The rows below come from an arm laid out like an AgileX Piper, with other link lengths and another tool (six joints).
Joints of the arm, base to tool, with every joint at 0 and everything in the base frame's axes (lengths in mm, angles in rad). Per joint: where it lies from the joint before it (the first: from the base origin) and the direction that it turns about. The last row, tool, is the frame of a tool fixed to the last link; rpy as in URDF.
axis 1: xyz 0 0 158.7 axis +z
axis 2: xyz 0 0 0 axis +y
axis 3: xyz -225.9 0 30.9 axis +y
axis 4: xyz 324.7 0 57.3 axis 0.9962 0 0.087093
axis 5: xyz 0 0 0 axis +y
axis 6: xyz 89.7 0 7.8 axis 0.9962 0 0.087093
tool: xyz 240 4 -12.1 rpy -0.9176 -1.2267 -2.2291
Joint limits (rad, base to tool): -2.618..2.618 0..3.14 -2.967..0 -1.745..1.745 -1.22..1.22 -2.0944..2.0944
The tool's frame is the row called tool.
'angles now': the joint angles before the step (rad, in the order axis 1, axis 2, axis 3, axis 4, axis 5, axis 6). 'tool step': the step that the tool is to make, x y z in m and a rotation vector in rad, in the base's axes. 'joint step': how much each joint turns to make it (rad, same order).
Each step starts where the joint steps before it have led.
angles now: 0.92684, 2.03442, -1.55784, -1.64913, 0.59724, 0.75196
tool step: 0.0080, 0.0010, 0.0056, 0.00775, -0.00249, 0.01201
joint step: -0.02005, 0.00503, -0.02074, -0.00088, -0.03131, -0.01019
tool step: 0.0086, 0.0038, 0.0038, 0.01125, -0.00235, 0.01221
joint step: -0.01766, 0.01905, -0.03407, -0.00203, -0.03002, -0.00450
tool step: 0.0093, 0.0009, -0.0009, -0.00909, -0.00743, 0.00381
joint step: -0.01404, 0.03091, -0.03638, -0.00560, -0.01333, -0.01322
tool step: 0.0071, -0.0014, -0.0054, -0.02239, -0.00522, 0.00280
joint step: -0.01120, 0.02693, -0.02225, -0.00743, -0.00750, -0.01695
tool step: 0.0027, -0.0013, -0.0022, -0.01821, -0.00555, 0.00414
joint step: -0.00498, 0.00818, -0.00393, -0.00825, -0.00344, -0.01148
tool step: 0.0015, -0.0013, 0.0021, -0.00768, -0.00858, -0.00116
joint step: -0.00112, 0.00099, -0.00160, -0.00854, 0.00400, -0.00254
